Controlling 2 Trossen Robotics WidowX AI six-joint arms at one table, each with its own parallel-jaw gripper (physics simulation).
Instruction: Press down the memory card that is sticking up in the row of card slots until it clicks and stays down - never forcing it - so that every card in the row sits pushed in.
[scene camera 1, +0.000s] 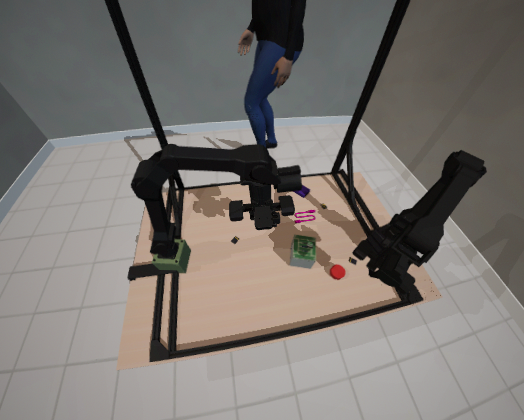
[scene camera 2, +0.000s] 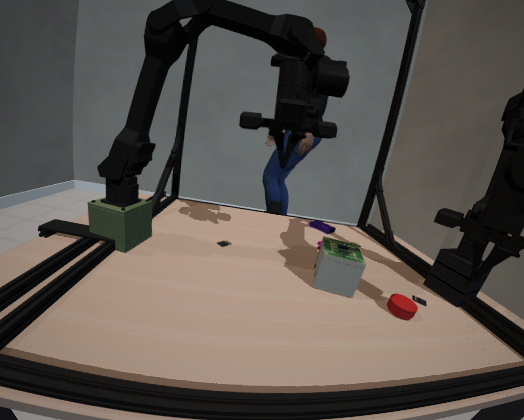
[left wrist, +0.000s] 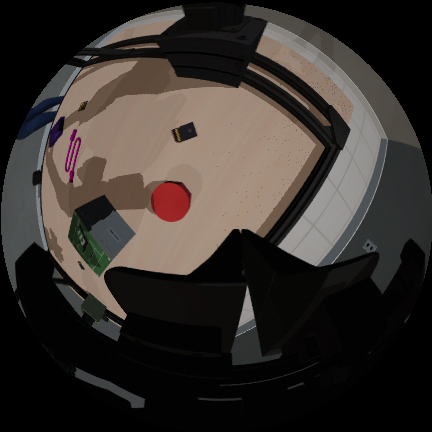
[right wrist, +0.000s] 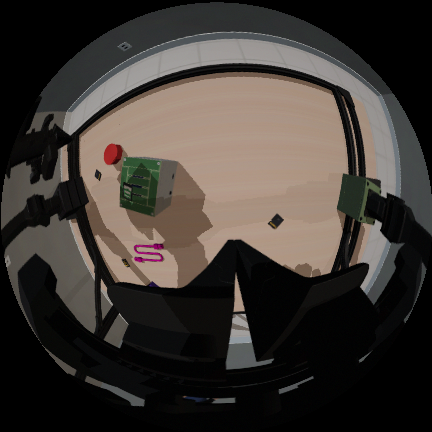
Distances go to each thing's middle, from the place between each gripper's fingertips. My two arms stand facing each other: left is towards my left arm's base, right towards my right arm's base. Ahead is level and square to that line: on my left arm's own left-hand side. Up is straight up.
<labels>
Right now my left hand is 12 cm above the red round button (left wrist: 170, 200), 6 cm to the left of it and 6 cm past it.
The red round button is 30 cm to the left of my right hand, 22 cm below it and 11 cm ahead of it.
</labels>
